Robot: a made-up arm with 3 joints. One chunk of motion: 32 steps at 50 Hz.
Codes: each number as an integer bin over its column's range. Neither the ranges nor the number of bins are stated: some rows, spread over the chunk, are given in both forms.
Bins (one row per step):
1: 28 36 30 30 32 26
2: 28 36 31 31 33 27
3: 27 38 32 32 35 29
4: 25 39 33 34 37 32
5: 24 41 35 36 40 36
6: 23 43 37 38 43 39
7: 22 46 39 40 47 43
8: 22 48 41 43 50 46
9: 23 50 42 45 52 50
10: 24 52 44 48 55 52
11: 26 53 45 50 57 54
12: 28 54 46 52 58 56
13: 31 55 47 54 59 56
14: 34 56 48 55 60 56
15: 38 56 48 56 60 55
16: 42 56 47 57 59 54
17: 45 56 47 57 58 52
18: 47 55 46 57 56 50
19: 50 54 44 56 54 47
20: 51 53 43 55 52 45
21: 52 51 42 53 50 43
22: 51 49 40 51 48 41
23: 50 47 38 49 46 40
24: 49 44 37 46 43 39
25: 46 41 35 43 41 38
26: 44 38 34 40 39 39
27: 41 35 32 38 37 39
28: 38 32 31 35 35 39
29: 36 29 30 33 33 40
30: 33 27 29 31 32 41
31: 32 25 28 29 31 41
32: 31 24 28 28 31 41
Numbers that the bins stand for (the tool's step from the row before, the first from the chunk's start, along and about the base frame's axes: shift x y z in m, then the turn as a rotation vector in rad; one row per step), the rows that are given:
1: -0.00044 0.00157 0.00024 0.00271 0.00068 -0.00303
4: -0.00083 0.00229 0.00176 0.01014 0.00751 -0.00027
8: -0.00121 0.00443 0.00583 0.02686 0.02525 0.00617
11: -0.00070 0.00562 0.00786 0.03986 0.03481 0.00986
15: 0.00083 0.00633 0.00938 0.05100 0.03890 0.01032
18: 0.00197 0.00610 0.00837 0.05286 0.03344 0.00802
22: 0.00248 0.00467 0.00532 0.04171 0.02252 0.00387
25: 0.00184 0.00276 0.00278 0.02686 0.01297 0.00249
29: 0.00057 -0.00010 0.00024 0.00829 0.00205 0.00341
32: -0.00006 -0.00129 -0.00078 -0.00100 -0.00068 0.00387
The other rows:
2: -0.00044 0.00157 0.00075 0.00457 0.00205 -0.00257
3: -0.00057 0.00205 0.00125 0.00643 0.00478 -0.00165
5: -0.00095 0.00276 0.00278 0.01386 0.01160 0.00157
6: -0.00108 0.00324 0.00379 0.01757 0.01570 0.00295
7: -0.00121 0.00395 0.00481 0.02129 0.02116 0.00479
9: -0.00108 0.00490 0.00633 0.03057 0.02798 0.00802
10: -0.00095 0.00538 0.00735 0.03614 0.03208 0.00894
12: -0.00044 0.00586 0.00837 0.04357 0.03617 0.01078
13: -0.00006 0.00610 0.00887 0.04729 0.03754 0.01078
14: 0.00032 0.00633 0.00938 0.04914 0.03890 0.01078
16: 0.00133 0.00633 0.00887 0.05286 0.03754 0.00986
17: 0.00171 0.00633 0.00887 0.05286 0.03617 0.00894
19: 0.00235 0.00586 0.00735 0.05100 0.03071 0.00663
20: 0.00248 0.00562 0.00684 0.04914 0.02798 0.00571
21: 0.00260 0.00514 0.00633 0.04543 0.02525 0.00479
23: 0.00235 0.00419 0.00430 0.03800 0.01979 0.00341
24: 0.00222 0.00348 0.00379 0.03243 0.01570 0.00295
26: 0.00159 0.00205 0.00227 0.02129 0.01024 0.00295
27: 0.00121 0.00133 0.00125 0.01757 0.00751 0.00295
28: 0.00083 0.00062 0.00075 0.01200 0.00478 0.00295
30: 0.00019 -0.00057 -0.00027 0.00457 0.00068 0.00387
31: 0.00006 -0.00105 -0.00078 0.00086 -0.00068 0.00387

